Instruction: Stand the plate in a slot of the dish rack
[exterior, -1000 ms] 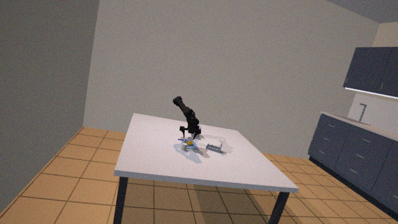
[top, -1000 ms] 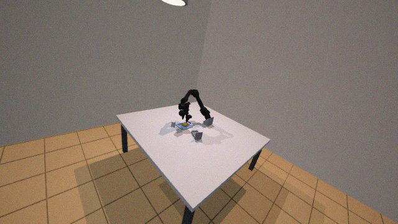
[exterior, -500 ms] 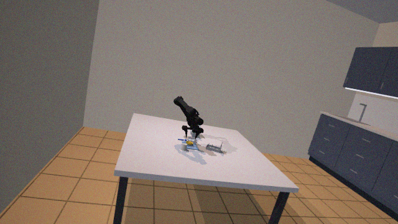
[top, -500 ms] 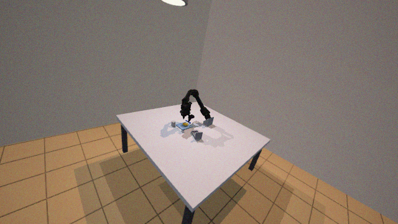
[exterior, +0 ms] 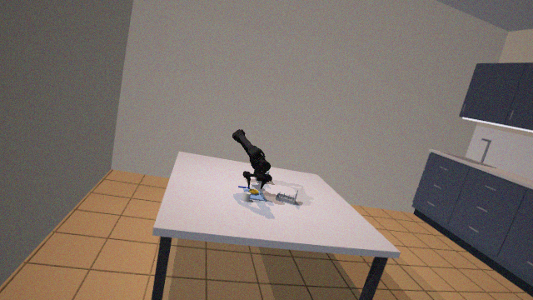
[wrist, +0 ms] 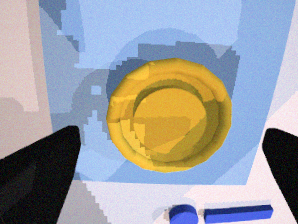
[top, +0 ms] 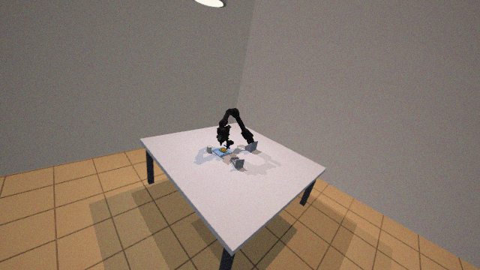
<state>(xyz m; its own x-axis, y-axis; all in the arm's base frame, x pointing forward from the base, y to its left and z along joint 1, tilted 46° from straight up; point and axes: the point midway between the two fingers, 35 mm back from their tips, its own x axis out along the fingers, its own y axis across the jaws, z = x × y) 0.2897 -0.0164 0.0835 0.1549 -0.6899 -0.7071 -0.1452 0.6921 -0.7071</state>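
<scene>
Now: the yellow plate 3 cm below my gripper tip. Round my gripper tip: grey dish rack (22 cm to the left, 2 cm below); then blue mat (2 cm ahead, 1 cm to the left, 4 cm below).
</scene>
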